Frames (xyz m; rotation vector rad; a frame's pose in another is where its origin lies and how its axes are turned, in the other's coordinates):
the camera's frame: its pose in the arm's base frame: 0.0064 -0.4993 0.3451 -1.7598 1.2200 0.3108
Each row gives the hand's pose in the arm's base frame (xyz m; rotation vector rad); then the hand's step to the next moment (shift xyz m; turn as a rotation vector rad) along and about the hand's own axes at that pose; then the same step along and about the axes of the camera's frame.
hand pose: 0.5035 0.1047 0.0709 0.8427 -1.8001 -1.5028
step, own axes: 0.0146 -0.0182 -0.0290 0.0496 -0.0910 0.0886
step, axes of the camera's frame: 0.0344 -0.0044 -0.0136 0.0209 0.1326 0.0242
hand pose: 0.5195 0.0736 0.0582 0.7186 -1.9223 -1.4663
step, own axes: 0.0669 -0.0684 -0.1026 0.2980 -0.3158 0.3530
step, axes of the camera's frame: 0.1182 -0.0015 -0.0756 0.0488 0.5574 -0.0049
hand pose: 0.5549 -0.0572 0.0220 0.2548 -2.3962 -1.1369
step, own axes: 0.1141 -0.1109 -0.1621 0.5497 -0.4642 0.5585
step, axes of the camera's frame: 0.0942 0.0111 -0.2064 0.0142 0.9088 -0.0593
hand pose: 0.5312 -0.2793 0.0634 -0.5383 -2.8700 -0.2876
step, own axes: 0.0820 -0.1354 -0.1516 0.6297 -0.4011 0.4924
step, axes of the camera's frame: -0.0633 0.0129 -0.2095 -0.1051 0.8859 -0.0630
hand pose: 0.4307 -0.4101 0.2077 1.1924 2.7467 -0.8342
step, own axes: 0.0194 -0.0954 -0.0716 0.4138 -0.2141 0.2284
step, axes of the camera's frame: -0.0934 0.0007 -0.0766 -0.1273 0.5030 0.0016
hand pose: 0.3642 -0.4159 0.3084 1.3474 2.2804 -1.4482
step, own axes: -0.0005 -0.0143 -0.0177 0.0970 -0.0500 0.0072
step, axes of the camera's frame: -0.0213 -0.0077 -0.0022 -0.0599 0.0891 0.0207
